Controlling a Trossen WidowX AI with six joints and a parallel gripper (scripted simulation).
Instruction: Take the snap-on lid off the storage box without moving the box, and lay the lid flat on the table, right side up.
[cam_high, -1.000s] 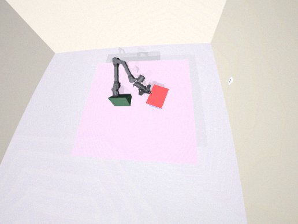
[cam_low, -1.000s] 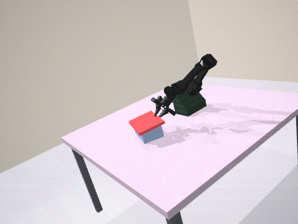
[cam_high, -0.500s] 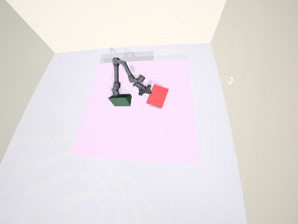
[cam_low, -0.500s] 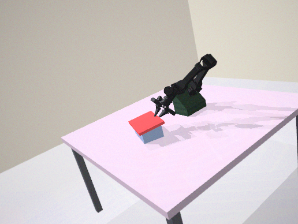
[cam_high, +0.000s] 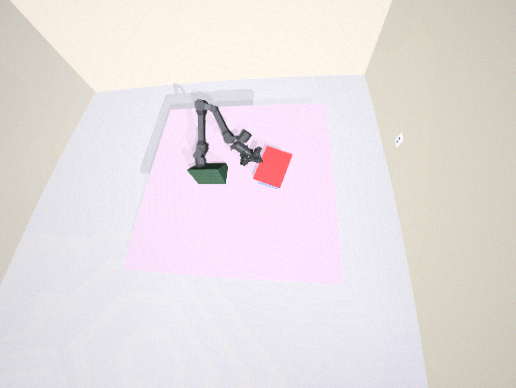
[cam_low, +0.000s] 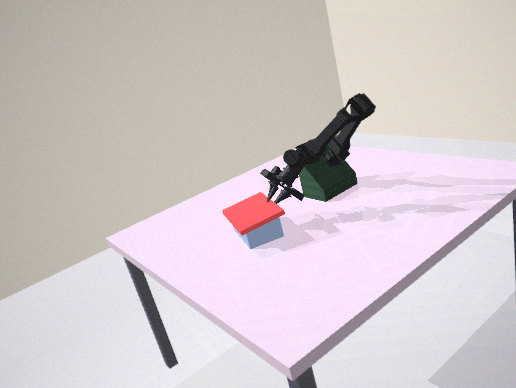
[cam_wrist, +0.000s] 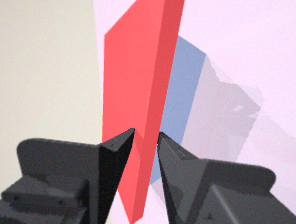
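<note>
The red lid is 7 cm ahead of my gripper tip and 1 cm to the right of it. Round my gripper tip: light blue storage box 7 cm ahead, 5 cm below, 1 cm to the right.
</note>
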